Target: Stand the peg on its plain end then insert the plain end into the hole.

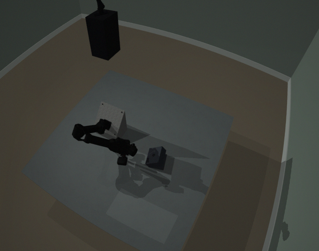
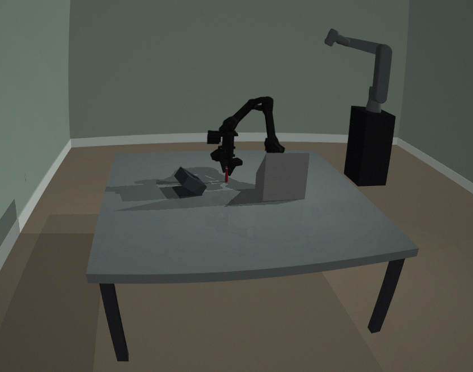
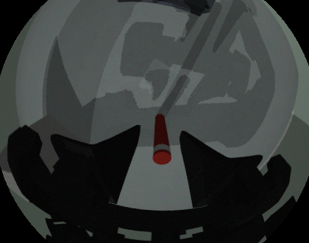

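Now: the sloped panel 190 mm ahead of my gripper tip, 100 mm to the left of it and 10 mm above it. From my gripper tip the other things lie so: red peg 20 mm above.
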